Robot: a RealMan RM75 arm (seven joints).
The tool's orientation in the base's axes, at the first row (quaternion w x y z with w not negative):
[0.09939 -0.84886 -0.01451 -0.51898]
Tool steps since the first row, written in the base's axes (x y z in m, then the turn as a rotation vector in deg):
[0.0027 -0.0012 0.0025 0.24 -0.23 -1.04]
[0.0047 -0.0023 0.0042 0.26 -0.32 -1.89]
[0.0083 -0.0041 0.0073 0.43 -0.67 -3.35]
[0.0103 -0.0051 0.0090 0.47 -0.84 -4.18]
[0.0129 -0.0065 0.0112 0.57 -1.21 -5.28]
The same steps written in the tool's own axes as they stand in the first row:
[0.0035 0.0011 0.0010 -0.79 0.42 0.63]
[0.0061 0.0022 0.0019 -1.53 0.64 1.00]
[0.0106 0.0040 0.0033 -2.71 1.23 1.73]
[0.0131 0.0049 0.0041 -3.41 1.53 2.10]
[0.0164 0.0063 0.0052 -4.31 2.07 2.61]

